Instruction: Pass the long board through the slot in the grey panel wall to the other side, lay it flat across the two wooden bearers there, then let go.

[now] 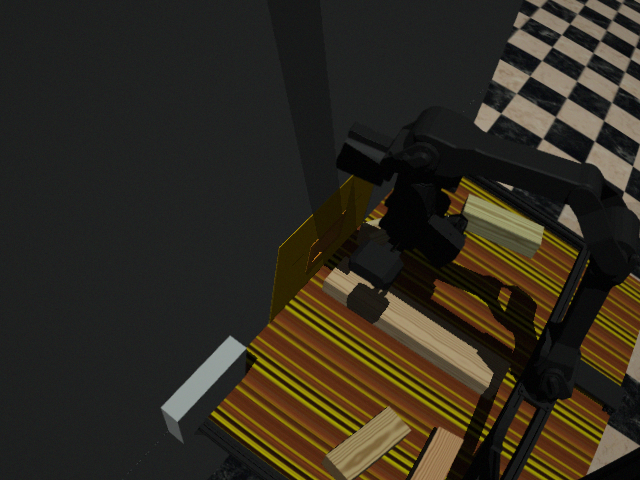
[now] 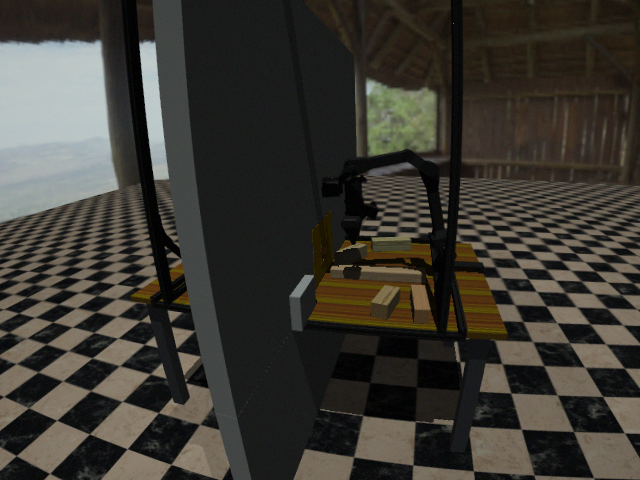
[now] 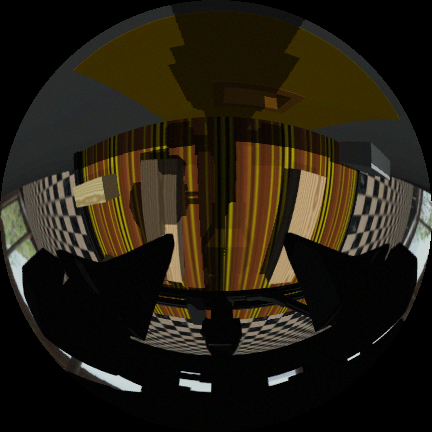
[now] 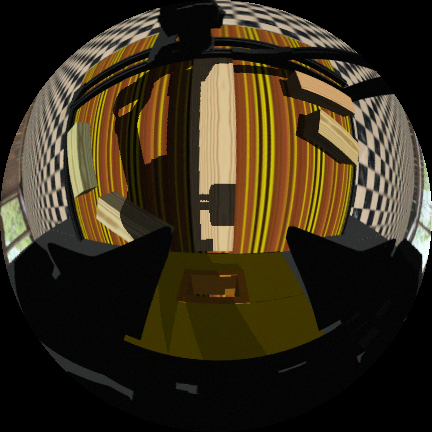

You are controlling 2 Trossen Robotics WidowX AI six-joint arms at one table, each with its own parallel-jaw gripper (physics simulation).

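Places are measured from the left arm's base along level axes (x ahead, y right, z down), in centimetres.
Pixels of known places: left gripper, between the fingertips: (image 3: 230,239); right gripper, between the fingertips: (image 2: 355,240) (image 4: 230,232); left arm's base, origin of its link: (image 3: 221,303); right arm's base, origin of its link: (image 1: 539,388) (image 4: 196,44).
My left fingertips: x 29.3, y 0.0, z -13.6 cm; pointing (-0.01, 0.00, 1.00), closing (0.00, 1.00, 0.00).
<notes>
For each thing: its middle in the pictures, then the offset to it from my left fingertips. "pt": a spot on its surface instead.
- long pale board, middle of its body: (image 4: 212,143) (image 1: 417,328) (image 2: 378,272) dx +38.6, dy +3.3, dz +13.9 cm
- slot, a spot on its surface: (image 1: 328,240) pt dx +18.7, dy +1.7, dz +9.2 cm
- yellow plate, a spot on its surface: (image 1: 289,273) pt dx +19.1, dy +13.5, dz +5.2 cm
- pale grey block, a spot on its surface: (image 1: 204,377) pt dx +20.5, dy +34.2, dz +5.5 cm
The long pale board (image 1: 429,335) (image 2: 387,273) (image 4: 217,140) lies flat on the striped table on the right arm's side, pointing at the grey panel wall (image 1: 129,155) (image 2: 242,155). Its end is close to the wall's foot below the slot (image 1: 328,240) (image 4: 215,285); contact there is unclear. My right gripper (image 1: 388,268) (image 2: 353,238) (image 4: 230,232) is open above the board's wall end. On the other side, my left gripper (image 3: 230,239) is open and empty, above and between the two wooden bearers, one bearer (image 3: 152,200) at left and one bearer (image 3: 310,192) at right. The slot (image 3: 242,96) shows ahead.
A yellow plate (image 1: 289,273) (image 2: 317,248) (image 3: 125,50) surrounds the slot. Loose blocks (image 1: 501,227) (image 1: 369,441) (image 1: 439,454) (image 2: 351,252) lie around the board. Another block (image 3: 90,192) lies beyond the left bearer. A pale grey block (image 1: 204,377) (image 2: 302,302) sticks out of the wall.
</notes>
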